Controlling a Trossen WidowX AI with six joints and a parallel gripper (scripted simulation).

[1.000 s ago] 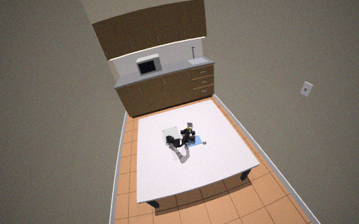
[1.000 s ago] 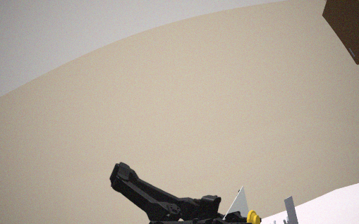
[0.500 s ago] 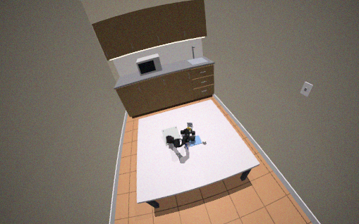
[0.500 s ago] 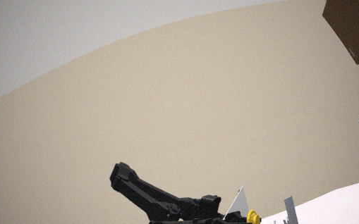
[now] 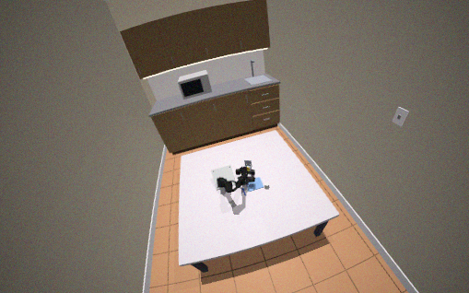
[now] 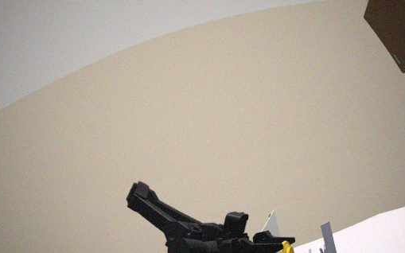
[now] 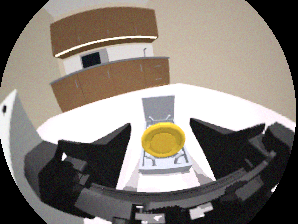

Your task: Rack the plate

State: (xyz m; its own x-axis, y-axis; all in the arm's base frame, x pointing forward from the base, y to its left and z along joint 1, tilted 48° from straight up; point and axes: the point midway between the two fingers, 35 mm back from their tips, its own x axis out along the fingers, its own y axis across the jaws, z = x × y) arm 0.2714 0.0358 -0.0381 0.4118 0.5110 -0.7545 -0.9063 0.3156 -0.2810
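The yellow plate lies 2 cm below my gripper tip and 1 cm to the right of it. From my gripper tip the other things lie so: grey dish rack: 4 cm below, 2 cm to the left, 1 cm ahead; then blue mat: 19 cm to the right, 6 cm below, 1 cm ahead; then blue spoon: 23 cm to the right, 10 cm behind, 6 cm below.
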